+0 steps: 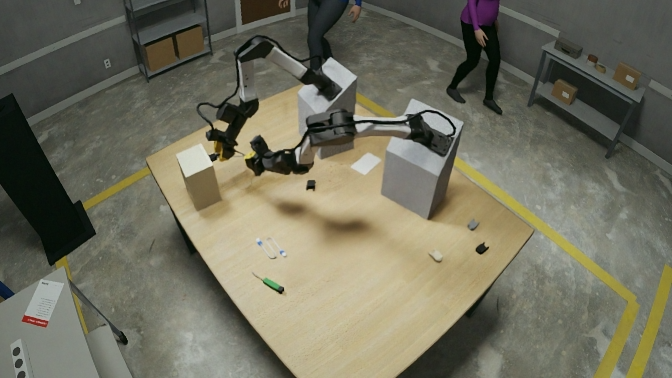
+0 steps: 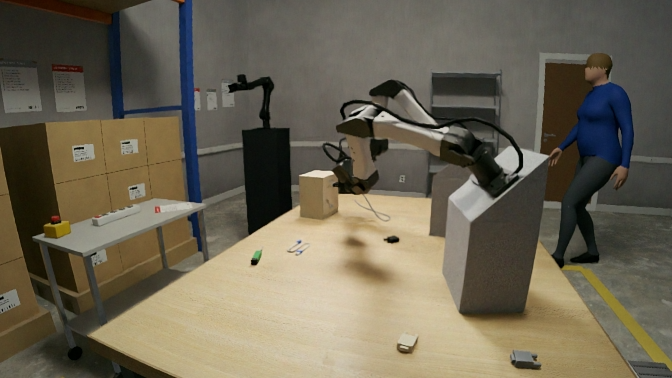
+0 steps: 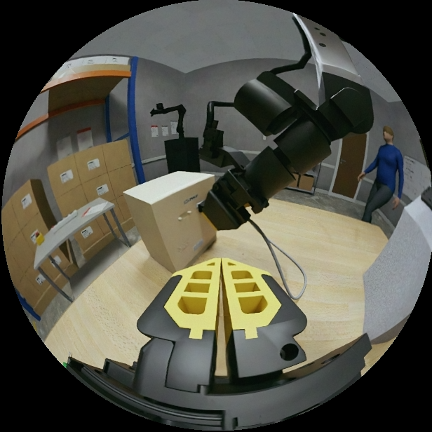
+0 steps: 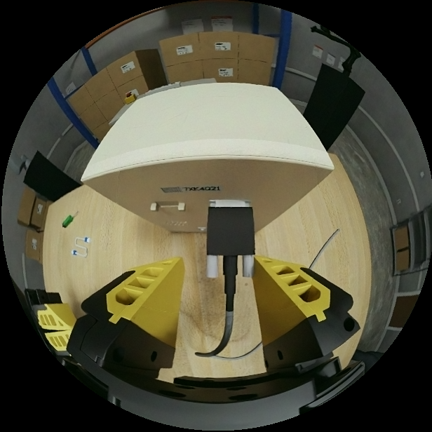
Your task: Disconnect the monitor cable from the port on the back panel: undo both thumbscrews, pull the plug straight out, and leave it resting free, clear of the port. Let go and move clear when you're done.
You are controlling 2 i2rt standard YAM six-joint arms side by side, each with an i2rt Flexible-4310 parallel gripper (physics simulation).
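Places are measured from the left arm's base along level axes (x left, y back, z up), in millimetres.
Pixels of known places: left gripper, fingertip midpoint: [image 1: 244, 157]; right gripper, fingertip midpoint: [image 1: 217, 158]; left arm's base, origin of the base link: [image 1: 425, 135] [image 2: 492, 179]; right arm's base, origin of the base link: [image 1: 325, 84].
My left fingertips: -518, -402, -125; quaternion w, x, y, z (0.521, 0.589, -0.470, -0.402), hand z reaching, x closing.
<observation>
Ahead of a thing's pixels: the offset from my left fingertips to its top centre, as dx, dy, dz.
The black cable plug @[-146, -42, -30] [image 4: 231, 230] [image 1: 214, 157] sits at the pale port [image 4: 229, 203] on the back panel of the beige box @[-151, -141, +12] [image 4: 145, 195] [image 1: 202, 182] [image 2: 318, 195] [image 3: 172, 230]. Its two white thumbscrews [image 4: 212, 266] [image 4: 248, 266] point back toward my right gripper. The grey cable [image 3: 276, 255] [image 2: 377, 212] hangs in a loop from the plug. My right gripper [image 4: 217, 262] is open, one finger on each side of the thumbscrews and cable, touching neither as far as I can see. My left gripper [image 3: 220, 262] [image 1: 250, 157] is shut and empty, held above the table away from the box.
A black connector @[+173, +178, -162] [image 1: 311, 185] [image 2: 392, 239], a white-blue cable @[+265, -145, -168] [image 1: 270, 248], a green screwdriver @[+357, -261, -160] [image 1: 273, 285] and a white sheet @[+261, +431, -176] [image 1: 366, 163] lie on the table. Beige @[+746, +190, -162] [image 1: 436, 256], grey @[+801, +413, -162] [image 1: 473, 224] and black @[+885, +329, -162] [image 1: 482, 248] connectors lie near the right corner. The right arm stands close beyond the left gripper.
</observation>
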